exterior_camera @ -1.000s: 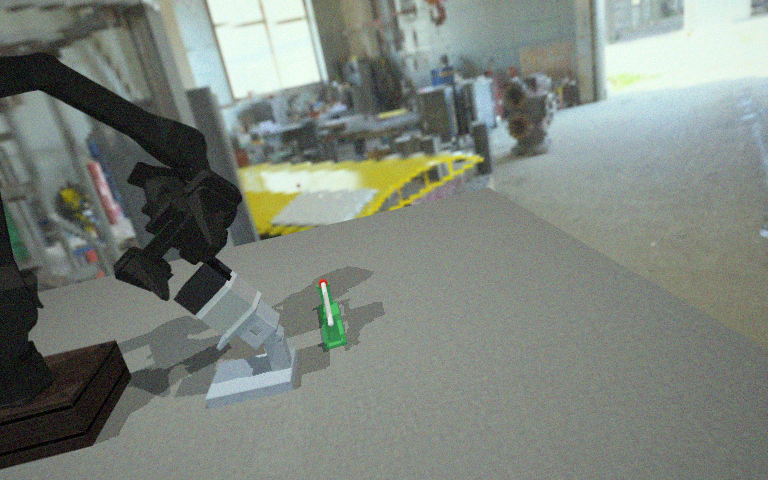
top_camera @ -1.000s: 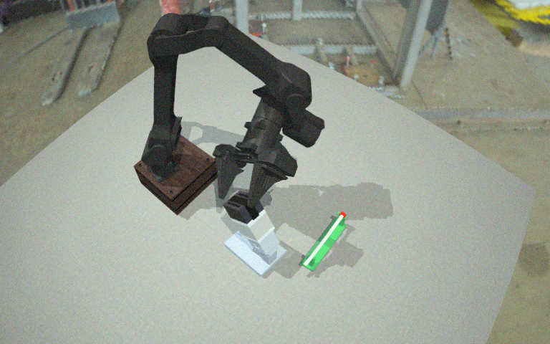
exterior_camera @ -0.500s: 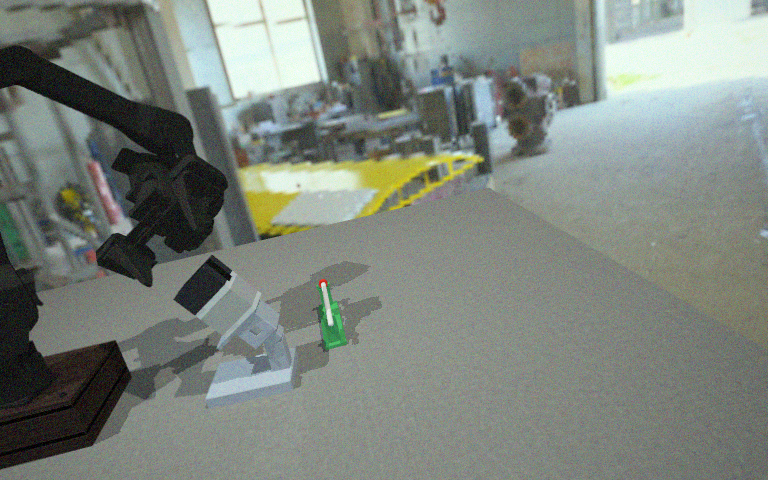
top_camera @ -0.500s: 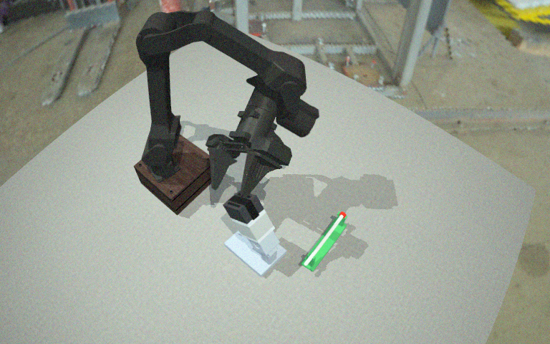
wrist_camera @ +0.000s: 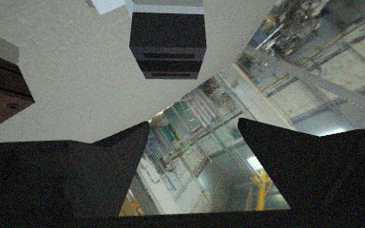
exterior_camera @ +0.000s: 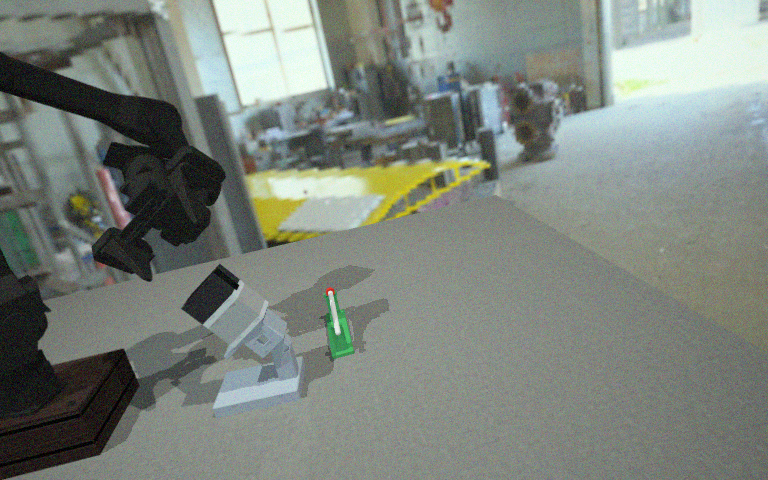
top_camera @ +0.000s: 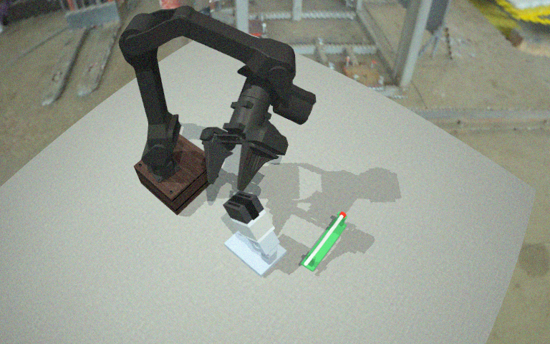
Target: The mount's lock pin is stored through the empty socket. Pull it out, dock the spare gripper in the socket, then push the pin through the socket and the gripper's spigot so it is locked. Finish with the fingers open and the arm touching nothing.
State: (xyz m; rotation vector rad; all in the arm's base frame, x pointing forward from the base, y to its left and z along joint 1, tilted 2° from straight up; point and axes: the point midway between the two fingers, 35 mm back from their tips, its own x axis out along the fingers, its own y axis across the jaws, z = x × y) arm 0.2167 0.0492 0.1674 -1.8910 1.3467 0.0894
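The green strip is 13 cm ahead of my gripper tip, 15 cm to the left of it and 20 cm below it. Also, from my gripper tip: socket (5 cm ahead, 3 cm to the left, 17 cm below); then spare gripper (4 cm ahead, 2 cm to the left, 10 cm below).
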